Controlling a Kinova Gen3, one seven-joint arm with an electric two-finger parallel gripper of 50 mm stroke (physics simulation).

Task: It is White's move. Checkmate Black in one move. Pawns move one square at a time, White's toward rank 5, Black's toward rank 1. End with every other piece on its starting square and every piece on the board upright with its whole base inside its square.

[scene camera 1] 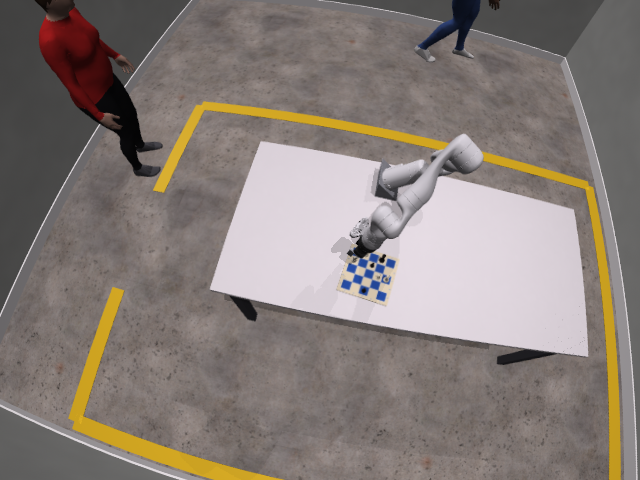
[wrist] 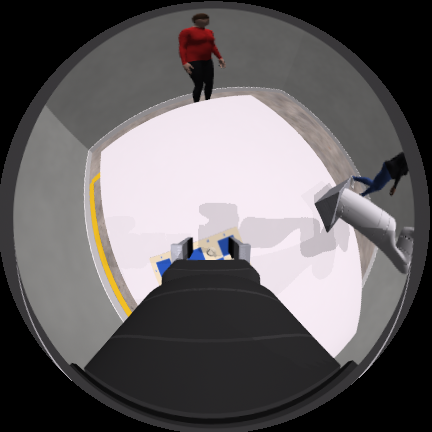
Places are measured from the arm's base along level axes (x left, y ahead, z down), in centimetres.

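Pixels of known places: gripper, fingertip midpoint: [scene camera 1: 353, 249] [wrist: 210, 244]; arm's base at its link origin: [scene camera 1: 387, 180] [wrist: 341, 201].
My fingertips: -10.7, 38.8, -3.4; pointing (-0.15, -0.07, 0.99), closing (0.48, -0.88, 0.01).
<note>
For each thing: its middle in the pictures, then the offset to it from my fingertips, as dx, dy, dz. Level surfaces: height alone.
- cream chessboard at the middle of its body: [wrist: 208, 287] [scene camera 1: 368, 274] +8.7, +5.5, +9.9
- small light piece at the middle of its body: [wrist: 211, 252] +1.6, +0.7, +7.6
- tall black piece at the middle of its body: [scene camera 1: 383, 257] +13.3, -1.7, +6.4
- small black piece at the middle of its body: [scene camera 1: 372, 264] +9.5, +1.7, +8.0
- white table at its surface level: dz +10.2
The blue and cream chessboard [scene camera 1: 383, 287] [wrist: 217, 240] lies on the white table. My gripper [scene camera 1: 354, 254] [wrist: 210, 244] is open and empty, above the board's back left corner. In the wrist view a small light piece [wrist: 211, 252] shows between and beyond the open fingers. In the scene view a light piece [scene camera 1: 354, 259] stands close to the gripper. A tall black piece [scene camera 1: 382, 257] and a small black piece [scene camera 1: 371, 265] stand toward the back. Two light pieces, a small one [scene camera 1: 377, 277] and a larger one [scene camera 1: 386, 279], stand at the right. A black piece [scene camera 1: 363, 290] stands near the front edge. The gripper hides part of the board.
The arm's base [scene camera 1: 386, 180] [wrist: 332, 205] stands at the back of the white table [scene camera 1: 465, 279] [wrist: 200, 160]. A person in red [scene camera 1: 77, 56] [wrist: 197, 47] stands beyond the table's left end. A person in blue trousers [scene camera 1: 457, 25] [wrist: 377, 180] is on the floor behind the table.
</note>
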